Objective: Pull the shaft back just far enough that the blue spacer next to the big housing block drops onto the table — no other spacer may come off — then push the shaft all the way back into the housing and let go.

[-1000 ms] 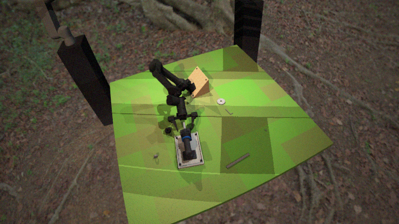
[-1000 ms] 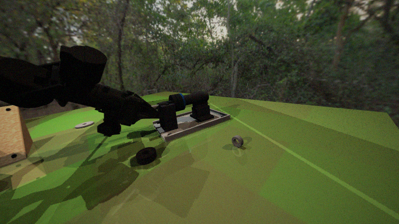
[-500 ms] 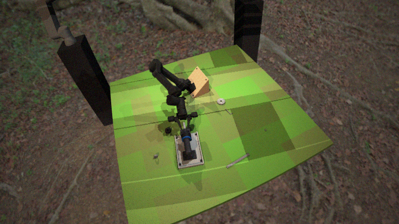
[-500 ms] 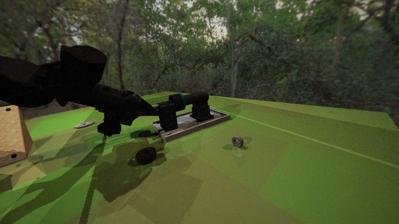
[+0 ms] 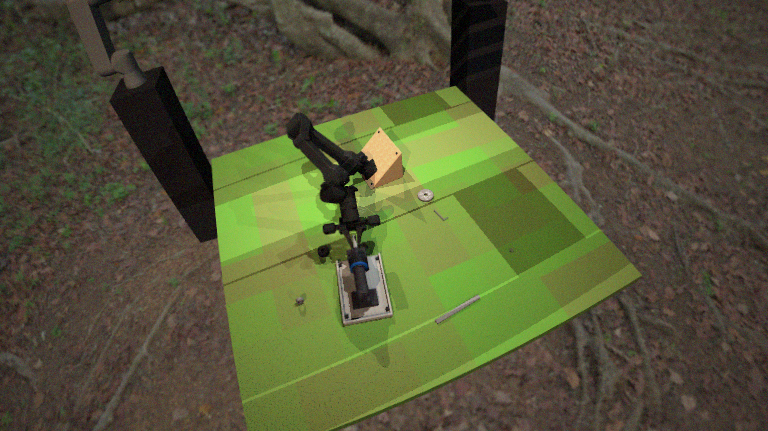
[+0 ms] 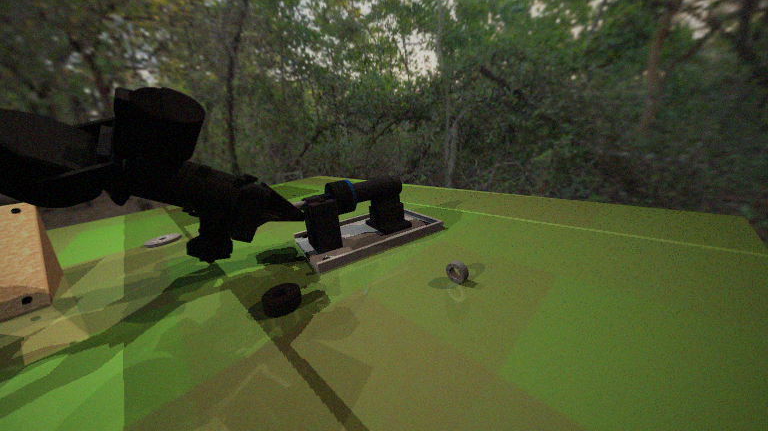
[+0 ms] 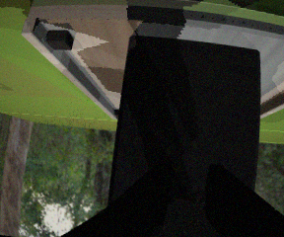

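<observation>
My gripper tip is now 50 mm short of the grey shaft, 20 mm below it and 10 mm to the left of it. The rest, counted from my gripper tip: black ring 110 mm to the right, 70 mm behind, 50 mm below; blue spacer 80 mm ahead, 20 mm above, 10 mm to the right.
</observation>
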